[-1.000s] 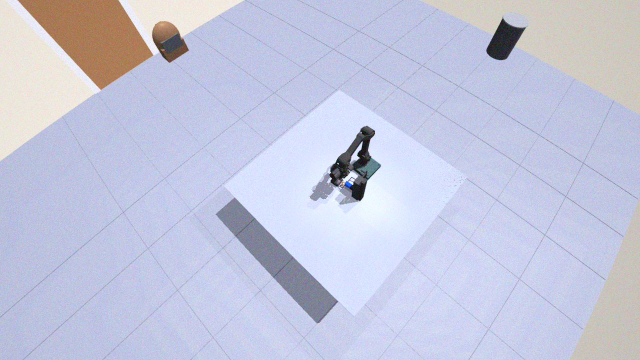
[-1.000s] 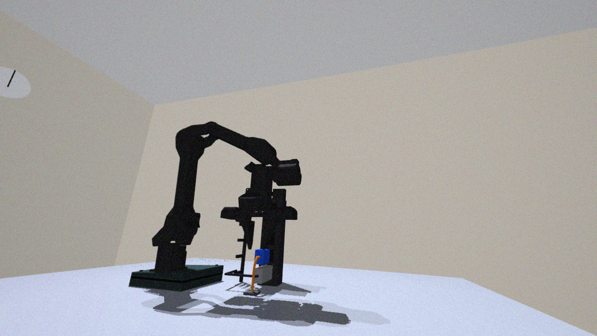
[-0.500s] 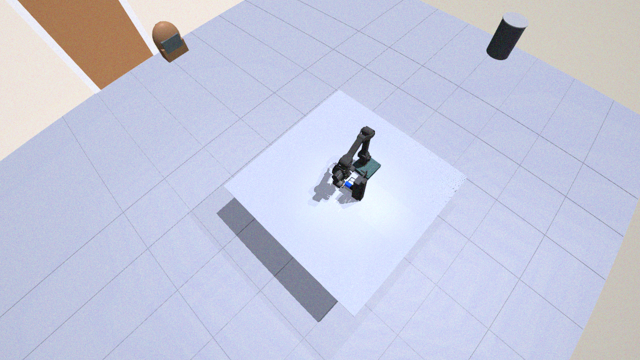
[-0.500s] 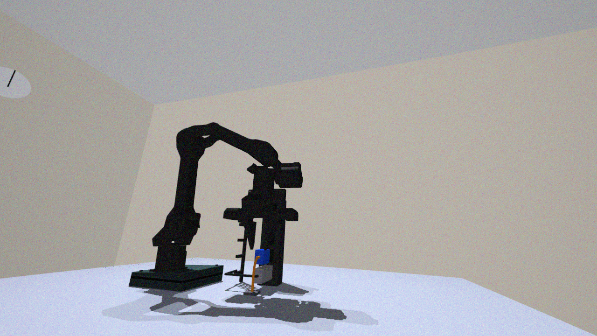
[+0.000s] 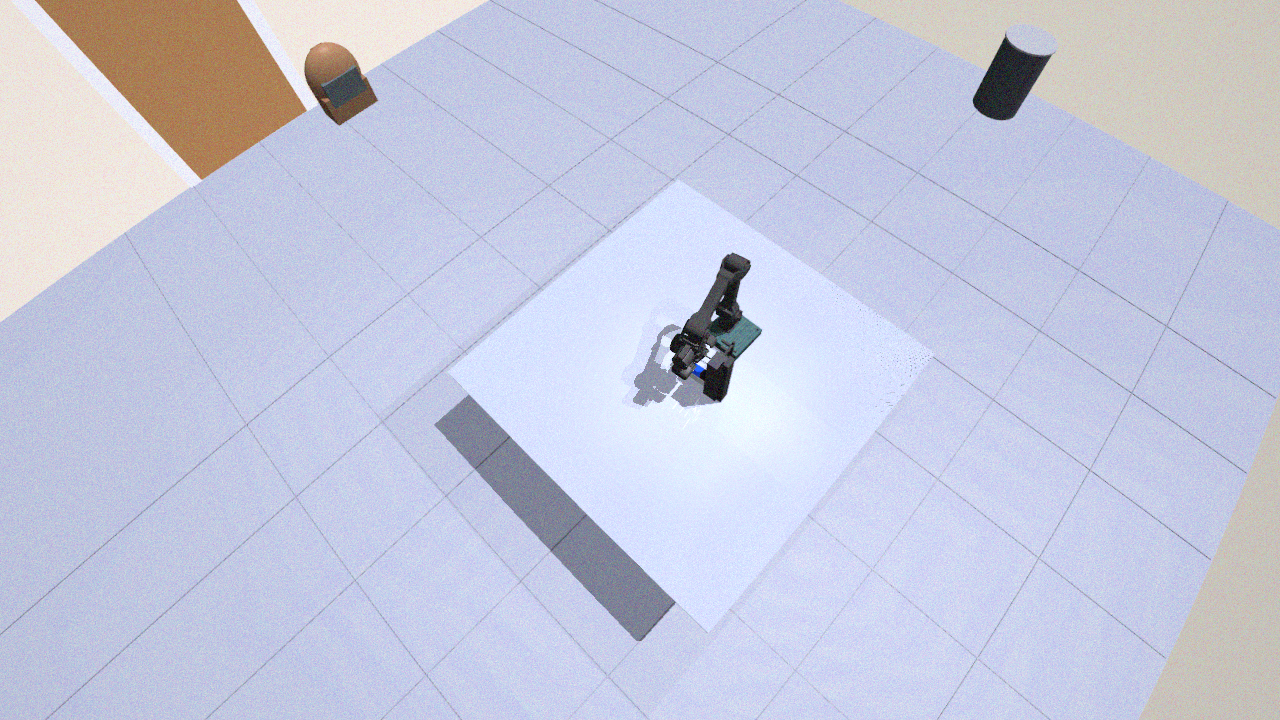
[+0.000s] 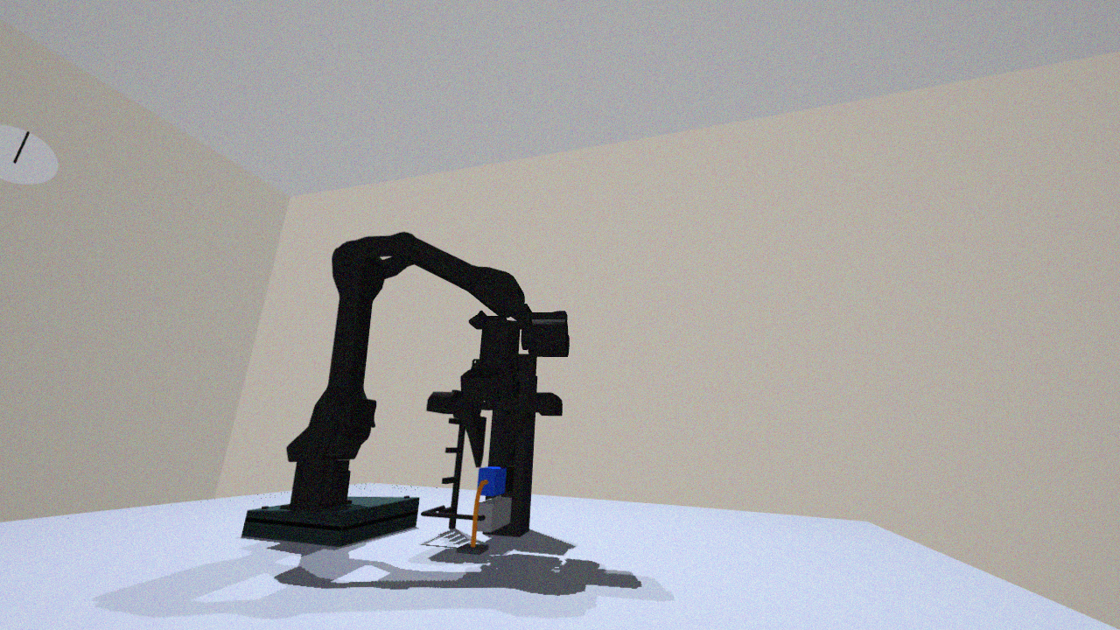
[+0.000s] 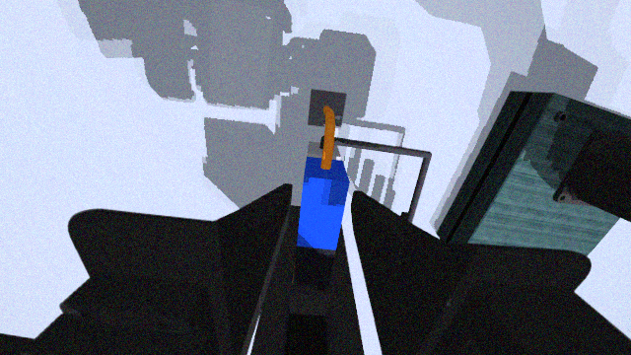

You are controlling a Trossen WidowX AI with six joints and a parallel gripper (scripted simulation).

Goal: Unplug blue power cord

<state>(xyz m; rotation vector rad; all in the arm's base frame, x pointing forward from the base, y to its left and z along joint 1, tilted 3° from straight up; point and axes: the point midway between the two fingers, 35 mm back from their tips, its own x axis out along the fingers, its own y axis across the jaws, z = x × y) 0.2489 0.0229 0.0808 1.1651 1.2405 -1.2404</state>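
Now: the blue plug 30 mm to the left of my gripper tip, 10 mm below it and 10 mm behind it. From my gripper tip the other things lie so: power strip (100 mm to the left, 20 mm above).
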